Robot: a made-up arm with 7 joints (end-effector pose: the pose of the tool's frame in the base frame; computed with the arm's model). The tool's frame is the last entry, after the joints. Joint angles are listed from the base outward.
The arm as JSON. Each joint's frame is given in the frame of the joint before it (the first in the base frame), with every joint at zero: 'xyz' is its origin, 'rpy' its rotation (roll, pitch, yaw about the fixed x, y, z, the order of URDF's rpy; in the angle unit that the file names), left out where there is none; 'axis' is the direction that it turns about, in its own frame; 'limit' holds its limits. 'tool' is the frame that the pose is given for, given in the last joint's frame.
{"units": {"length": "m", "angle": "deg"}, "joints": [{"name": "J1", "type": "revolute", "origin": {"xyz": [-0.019, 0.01, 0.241], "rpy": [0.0, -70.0, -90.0]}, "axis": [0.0, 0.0, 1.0], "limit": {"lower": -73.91, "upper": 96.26}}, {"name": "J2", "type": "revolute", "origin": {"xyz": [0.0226, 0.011, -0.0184], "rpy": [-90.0, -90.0, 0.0]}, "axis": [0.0, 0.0, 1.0], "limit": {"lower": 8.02, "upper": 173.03}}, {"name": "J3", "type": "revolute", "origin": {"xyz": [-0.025, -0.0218, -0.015], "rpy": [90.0, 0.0, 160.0]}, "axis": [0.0, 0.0, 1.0], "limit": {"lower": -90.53, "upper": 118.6}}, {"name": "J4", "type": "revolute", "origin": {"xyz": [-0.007, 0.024, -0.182], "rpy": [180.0, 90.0, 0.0]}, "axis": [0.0, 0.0, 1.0], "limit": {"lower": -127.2, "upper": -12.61}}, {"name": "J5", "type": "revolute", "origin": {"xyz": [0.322, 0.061, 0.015], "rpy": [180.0, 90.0, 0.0]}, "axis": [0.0, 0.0, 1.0], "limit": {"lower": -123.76, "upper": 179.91}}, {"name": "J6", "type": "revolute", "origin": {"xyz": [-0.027, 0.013, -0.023], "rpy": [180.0, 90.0, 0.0]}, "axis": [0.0, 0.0, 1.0], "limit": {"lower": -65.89, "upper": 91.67}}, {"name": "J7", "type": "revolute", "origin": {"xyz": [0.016, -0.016, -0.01], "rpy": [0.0, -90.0, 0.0]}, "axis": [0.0, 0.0, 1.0], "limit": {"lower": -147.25, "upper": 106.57}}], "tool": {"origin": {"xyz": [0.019, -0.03, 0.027], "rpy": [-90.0, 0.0, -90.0]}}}
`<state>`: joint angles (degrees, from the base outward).
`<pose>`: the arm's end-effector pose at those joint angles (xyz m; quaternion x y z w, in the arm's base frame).
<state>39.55 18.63 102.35 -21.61 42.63 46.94 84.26</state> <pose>-0.4276 0.1404 -0.0867 -0.2954 0.7199 -0.5644 0.2755</pose>
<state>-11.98 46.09 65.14 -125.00 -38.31 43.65 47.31</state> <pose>0.0412 0.1832 0.4697 0.2304 -0.8022 -0.2969 0.4640</pose>
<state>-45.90 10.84 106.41 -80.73 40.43 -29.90 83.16</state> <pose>0.1338 0.3397 -0.0370 -0.2008 0.7534 0.1391 0.6105</pose>
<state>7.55 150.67 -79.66 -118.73 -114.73 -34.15 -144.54</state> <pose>0.0374 0.3622 0.1746 -0.3288 0.0806 0.2201 0.9148</pose>
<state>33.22 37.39 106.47 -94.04 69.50 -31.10 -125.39</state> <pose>-0.1871 0.3398 0.3535 0.5791 -0.0848 0.1597 0.7950</pose>
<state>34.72 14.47 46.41 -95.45 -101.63 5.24 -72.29</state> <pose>0.0605 0.3075 -0.0394 0.2293 0.8313 -0.1529 0.4827</pose>
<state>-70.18 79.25 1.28 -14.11 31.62 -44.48 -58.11</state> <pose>0.2045 0.4243 0.3804 0.4098 -0.4128 -0.3765 0.7210</pose>
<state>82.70 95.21 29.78 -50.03 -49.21 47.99 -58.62</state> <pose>0.0274 0.5349 0.1598 0.2390 0.9199 0.1837 0.2507</pose>
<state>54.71 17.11 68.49 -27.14 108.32 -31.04 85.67</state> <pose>-0.4519 0.1360 -0.0563 -0.5332 0.8138 0.1001 0.2085</pose>
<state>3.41 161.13 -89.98 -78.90 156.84 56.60 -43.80</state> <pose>0.0146 0.4846 0.4994 -0.4378 -0.1383 0.3018 0.8355</pose>
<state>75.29 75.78 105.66 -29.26 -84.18 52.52 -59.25</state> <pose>-0.1936 0.5181 0.3990 0.0410 0.6320 0.6304 0.4489</pose>
